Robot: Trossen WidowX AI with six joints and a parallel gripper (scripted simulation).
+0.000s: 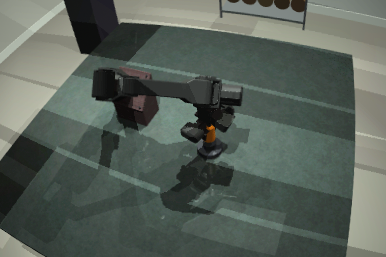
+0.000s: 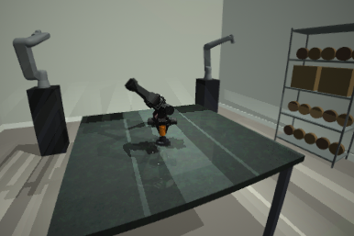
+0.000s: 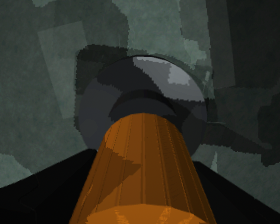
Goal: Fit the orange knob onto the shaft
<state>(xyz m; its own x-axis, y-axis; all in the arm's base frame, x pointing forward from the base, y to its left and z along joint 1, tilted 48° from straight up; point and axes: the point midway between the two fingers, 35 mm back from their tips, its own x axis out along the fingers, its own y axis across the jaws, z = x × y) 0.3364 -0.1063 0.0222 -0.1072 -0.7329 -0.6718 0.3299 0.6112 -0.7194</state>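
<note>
The orange knob lies 20 mm above my gripper tip. From my gripper tip the other things lie so: round pedestal (40 mm below).
</note>
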